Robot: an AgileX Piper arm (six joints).
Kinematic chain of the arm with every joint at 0, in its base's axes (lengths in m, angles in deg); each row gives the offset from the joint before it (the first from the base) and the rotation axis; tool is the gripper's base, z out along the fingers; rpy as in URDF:
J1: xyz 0 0 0.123 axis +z
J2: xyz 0 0 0 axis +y
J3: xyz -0.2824 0 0.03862 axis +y
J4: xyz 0.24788 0 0.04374 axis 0.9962 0 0.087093
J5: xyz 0 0 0 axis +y
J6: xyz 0.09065 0 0.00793 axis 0.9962 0 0.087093
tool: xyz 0 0 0 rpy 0 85 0
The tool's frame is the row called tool.
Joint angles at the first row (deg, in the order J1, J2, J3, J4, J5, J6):
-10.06 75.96 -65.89 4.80 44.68 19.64
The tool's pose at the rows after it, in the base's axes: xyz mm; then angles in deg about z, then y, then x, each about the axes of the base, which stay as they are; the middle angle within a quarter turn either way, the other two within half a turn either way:
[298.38 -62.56 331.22 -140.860 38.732 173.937]
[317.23 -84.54 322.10 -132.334 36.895 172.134]
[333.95 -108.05 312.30 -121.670 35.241 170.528]
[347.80 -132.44 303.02 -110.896 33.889 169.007]
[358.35 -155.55 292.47 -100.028 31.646 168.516]
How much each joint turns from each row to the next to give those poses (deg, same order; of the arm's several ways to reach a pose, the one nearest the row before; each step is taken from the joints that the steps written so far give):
-2.79 5.45 -4.10 0.00 0.00 2.30
-3.01 5.15 -3.60 0.00 -0.03 4.97
-2.94 5.00 -3.72 0.00 0.00 7.29
-2.87 4.65 -3.79 0.00 0.05 7.53
-2.61 4.47 -3.88 0.08 1.41 8.36

